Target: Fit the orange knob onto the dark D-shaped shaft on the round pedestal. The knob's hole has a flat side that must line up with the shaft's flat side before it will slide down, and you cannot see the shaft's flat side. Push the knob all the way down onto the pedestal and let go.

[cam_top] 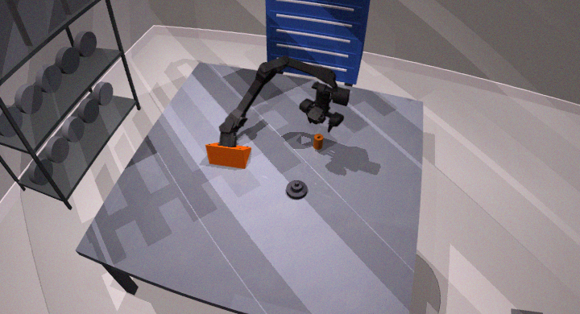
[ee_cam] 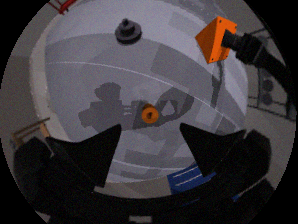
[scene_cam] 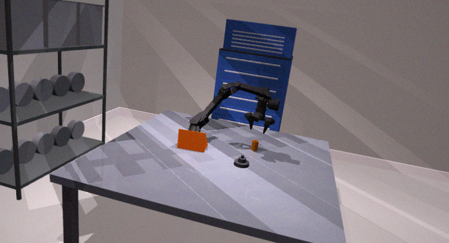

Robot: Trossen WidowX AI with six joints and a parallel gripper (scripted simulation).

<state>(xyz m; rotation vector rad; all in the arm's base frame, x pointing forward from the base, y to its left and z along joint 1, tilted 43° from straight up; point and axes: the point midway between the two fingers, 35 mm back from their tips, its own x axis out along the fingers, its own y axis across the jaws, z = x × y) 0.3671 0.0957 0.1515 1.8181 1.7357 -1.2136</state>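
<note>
Right now the orange knob is 100 mm below my gripper tip and 10 mm to the left of it. Round my gripper tip: dark round pedestal 260 mm to the right, 100 mm below, 30 mm behind.
</note>
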